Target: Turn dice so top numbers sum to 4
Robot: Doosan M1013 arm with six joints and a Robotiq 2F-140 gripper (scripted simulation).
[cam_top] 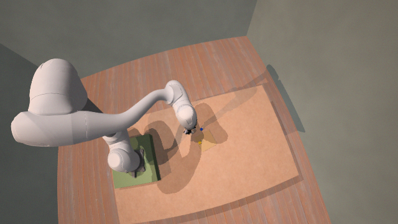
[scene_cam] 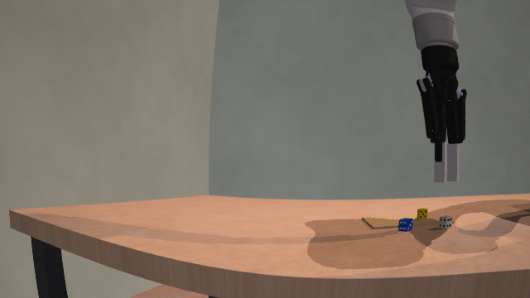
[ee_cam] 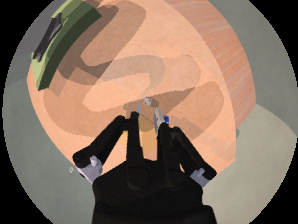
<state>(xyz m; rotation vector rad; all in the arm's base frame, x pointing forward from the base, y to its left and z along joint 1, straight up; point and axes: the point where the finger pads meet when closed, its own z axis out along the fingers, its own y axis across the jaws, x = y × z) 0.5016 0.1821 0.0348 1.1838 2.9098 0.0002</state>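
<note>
Right now my hand is 10 cm above the white die. Round my hand: yellow die: 4 cm ahead, 9 cm to the right, 10 cm below; tan mat: 9 cm ahead, 9 cm to the right, 11 cm below; blue die: 7 cm ahead, 2 cm to the left, 10 cm below.
</note>
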